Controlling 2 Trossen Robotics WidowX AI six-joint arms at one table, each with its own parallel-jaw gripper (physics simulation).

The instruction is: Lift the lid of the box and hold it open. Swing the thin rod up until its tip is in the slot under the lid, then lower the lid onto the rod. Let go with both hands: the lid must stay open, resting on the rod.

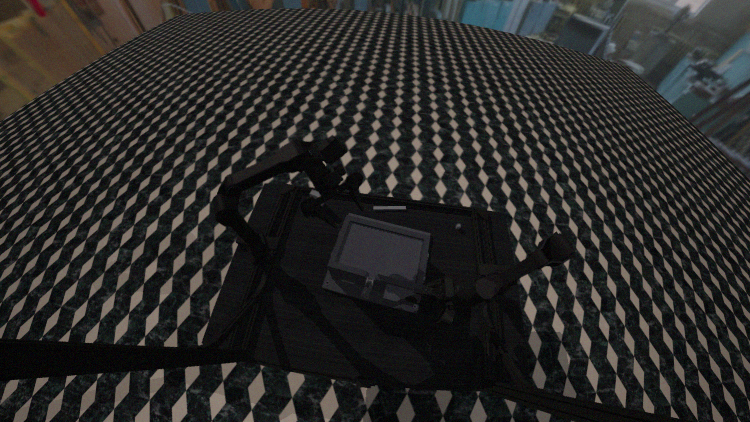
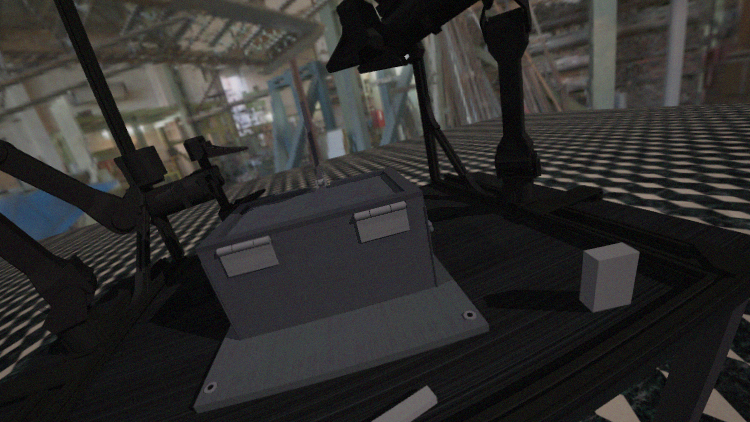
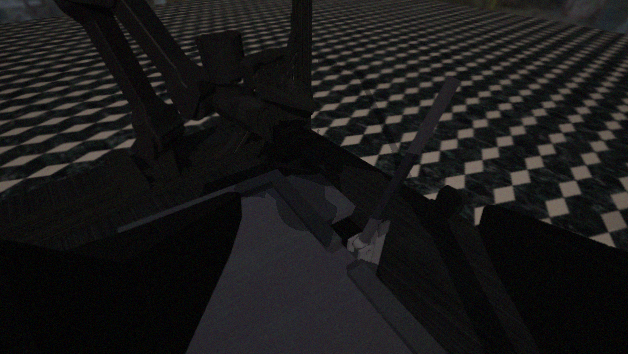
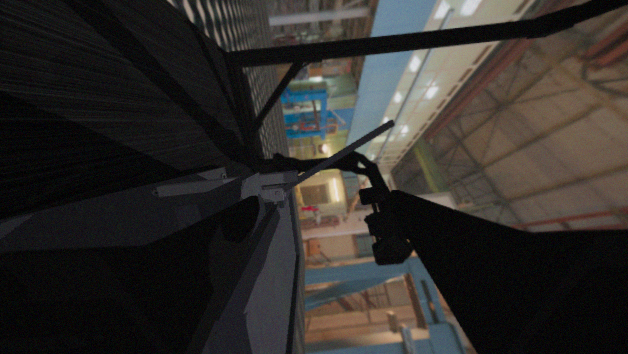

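Seen in the pictures: left gripper, fingertip midpoint: [image 1: 349, 219] [image 2: 344, 70] [image 3: 359, 210] [image 4: 379, 216]; right gripper, fingertip midpoint: [image 1: 409, 295] [image 2: 256, 169] [image 3: 316, 142] [image 4: 323, 199]; left arm's base at its link origin: [image 1: 264, 258] [image 2: 518, 200] [image 4: 260, 166]; right arm's base at its link origin: [image 2: 93, 342] [image 3: 168, 171].
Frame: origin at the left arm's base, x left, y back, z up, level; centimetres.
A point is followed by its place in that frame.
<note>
The grey box [image 2: 323, 268] {x 14.6, y -47.7, z 7.5 cm} [image 1: 361, 289] {x -5.7, y -40.7, z -0.7 cm} stands on its flat base plate [image 2: 331, 352] {x 21.4, y -49.9, z -0.7 cm} in the middle of the dark table. Its lid [image 1: 382, 249] {x 5.3, y -46.4, z 14.4 cm} [image 2: 310, 203] {x 4.2, y -46.8, z 14.4 cm} [image 3: 284, 281] {x 2.0, y -45.7, z 14.4 cm} lies shut. The thin rod [image 2: 308, 121] {x -11.7, y -42.3, z 27.5 cm} [image 3: 418, 144] {x -11.1, y -42.5, z 26.4 cm} [image 4: 344, 151] {x -11.1, y -43.2, z 24.9 cm} stands nearly upright from its pivot at the lid's front edge. My left gripper [image 1: 336, 197] [image 2: 361, 59] is open and empty above the box's back left corner. My right gripper [image 1: 425, 293] [image 2: 248, 172] {x -10.4, y -55.2, z 20.7 cm} is open and empty at the box's front right corner, close to the rod.
A small white strip [image 1: 390, 208] {x 32.3, y -48.7, z -1.1 cm} [image 2: 408, 403] {x 31.6, y -43.6, z -0.9 cm} lies on the table behind the box. A small knob [image 1: 458, 226] {x 26.4, y -79.9, z 0.4 cm} sits at the back right. The dark table top [image 1: 290, 326] {x -23.1, y -17.0, z -1.9 cm} ends at the checkered floor [image 1: 415, 105] on all sides.
</note>
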